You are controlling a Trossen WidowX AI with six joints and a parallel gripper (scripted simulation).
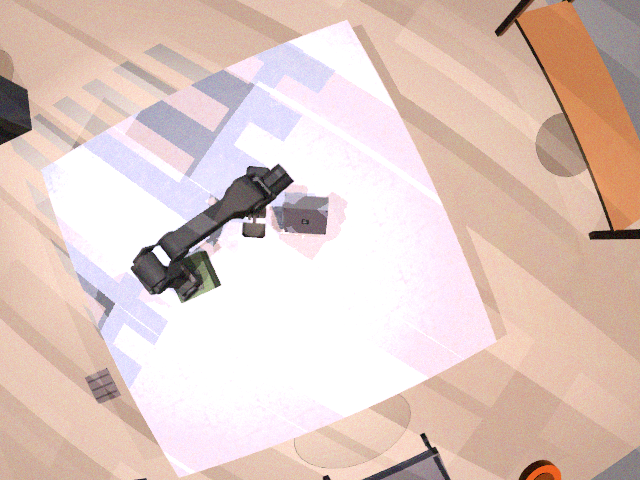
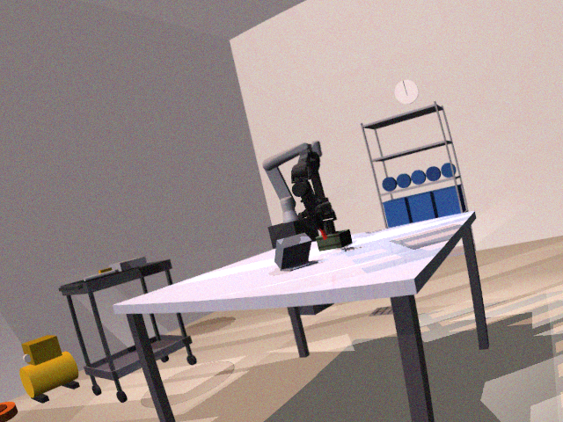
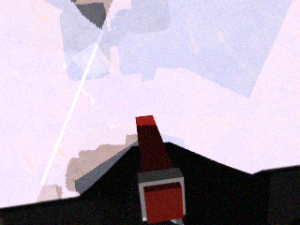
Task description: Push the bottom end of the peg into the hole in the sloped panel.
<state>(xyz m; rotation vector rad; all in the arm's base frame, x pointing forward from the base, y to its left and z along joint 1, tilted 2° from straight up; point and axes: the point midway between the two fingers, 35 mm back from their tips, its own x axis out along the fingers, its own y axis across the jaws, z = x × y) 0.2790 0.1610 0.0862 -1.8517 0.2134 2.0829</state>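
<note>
My gripper tip is now 130 mm short of the panel, 70 mm to the left of it and 50 mm above it. From my gripper tip the other things lie so: red peg 20 mm above.
</note>
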